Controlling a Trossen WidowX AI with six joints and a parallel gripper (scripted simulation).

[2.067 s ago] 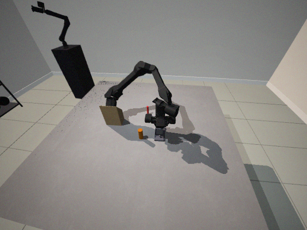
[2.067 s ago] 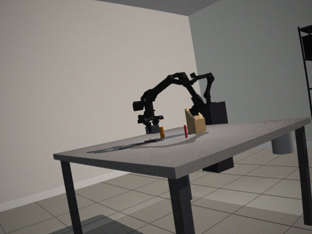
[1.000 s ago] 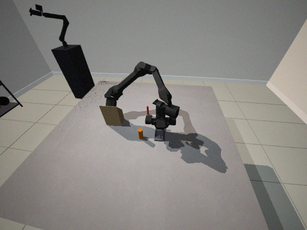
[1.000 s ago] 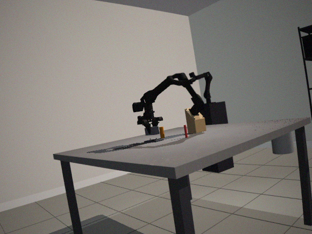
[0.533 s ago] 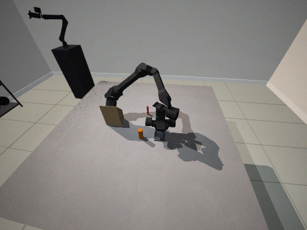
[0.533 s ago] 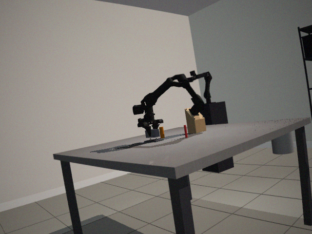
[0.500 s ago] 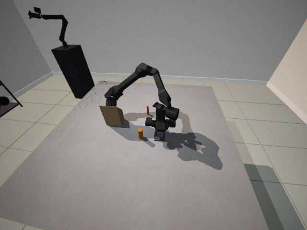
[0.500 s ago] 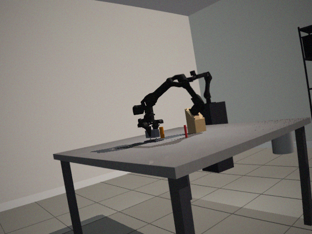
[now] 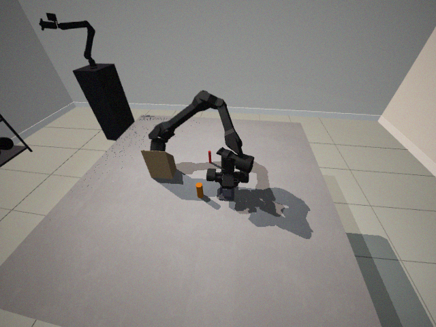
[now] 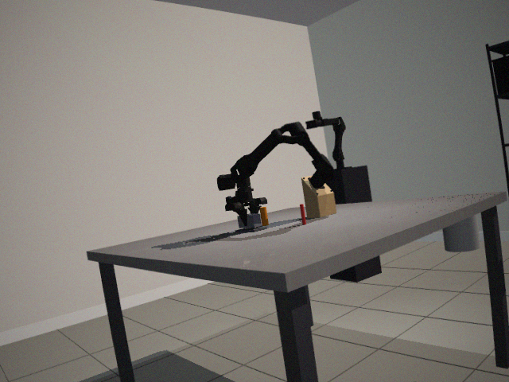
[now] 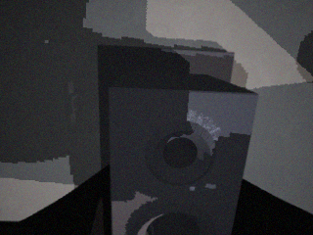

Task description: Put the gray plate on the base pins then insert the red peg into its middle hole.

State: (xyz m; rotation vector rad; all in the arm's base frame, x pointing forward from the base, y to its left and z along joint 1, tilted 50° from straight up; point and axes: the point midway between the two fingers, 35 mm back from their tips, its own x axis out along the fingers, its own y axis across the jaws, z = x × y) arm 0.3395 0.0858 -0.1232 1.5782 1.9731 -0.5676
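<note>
Right now my gripper tip is 3 cm below the gray plate. Also, from my gripper tip: orange cylinder: 12 cm behind, 6 cm to the right, 2 cm above; then red peg: 18 cm to the left, 14 cm behind, 2 cm above.
</note>
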